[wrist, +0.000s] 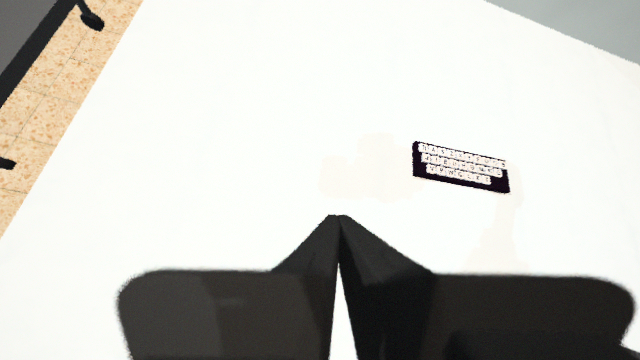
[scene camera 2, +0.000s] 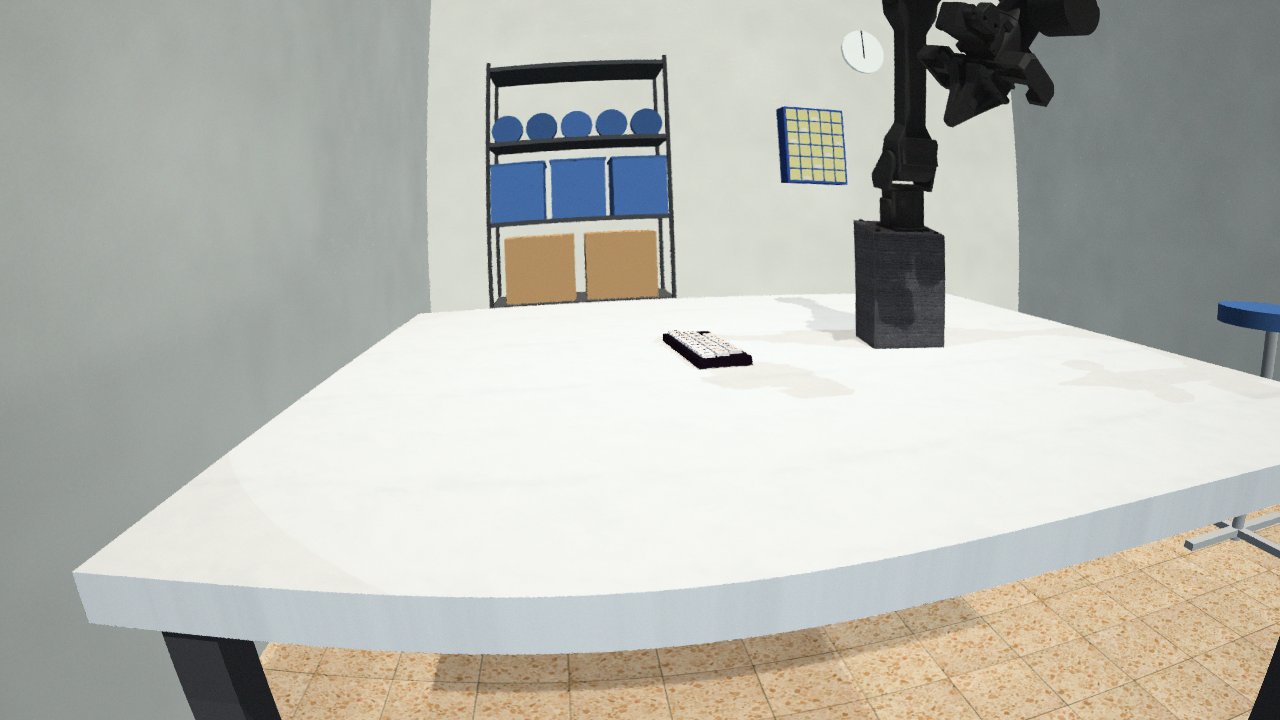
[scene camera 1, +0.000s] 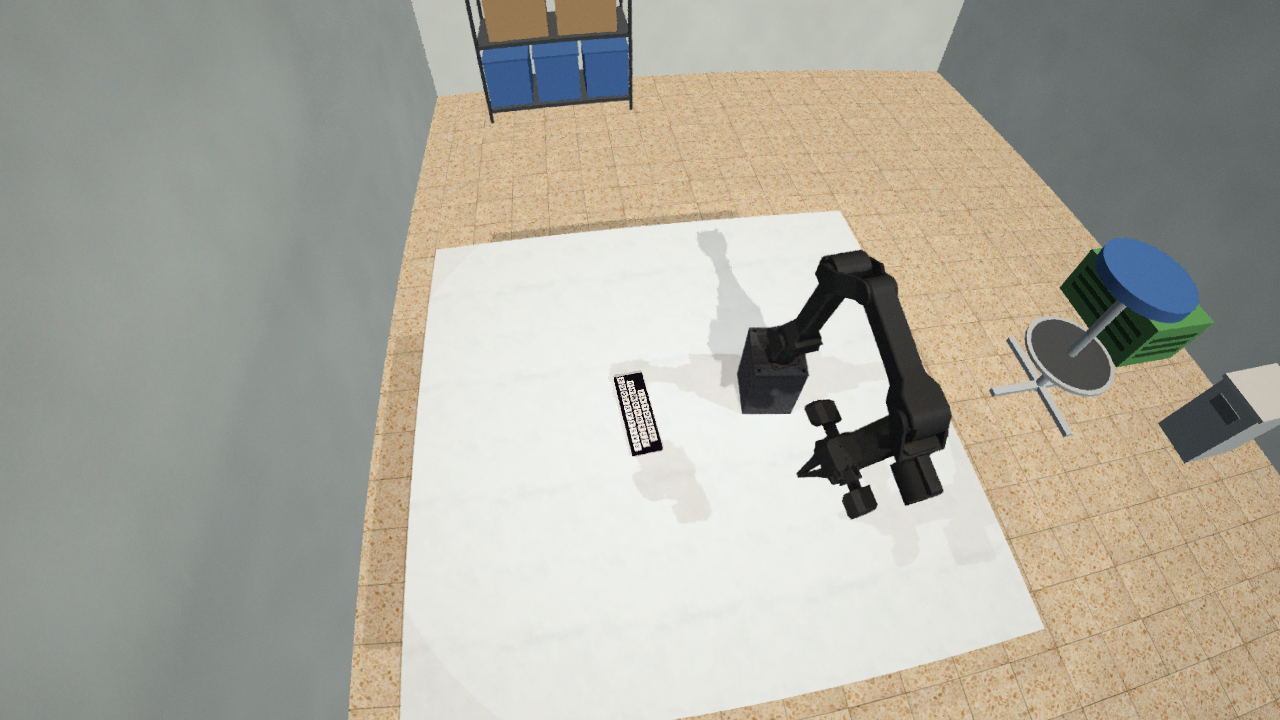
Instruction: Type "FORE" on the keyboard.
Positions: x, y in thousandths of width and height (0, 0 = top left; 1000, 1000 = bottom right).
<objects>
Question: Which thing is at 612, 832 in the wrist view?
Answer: The gripper.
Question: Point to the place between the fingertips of the gripper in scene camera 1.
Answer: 624, 660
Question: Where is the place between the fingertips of the gripper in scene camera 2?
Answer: At 740, 173
</objects>
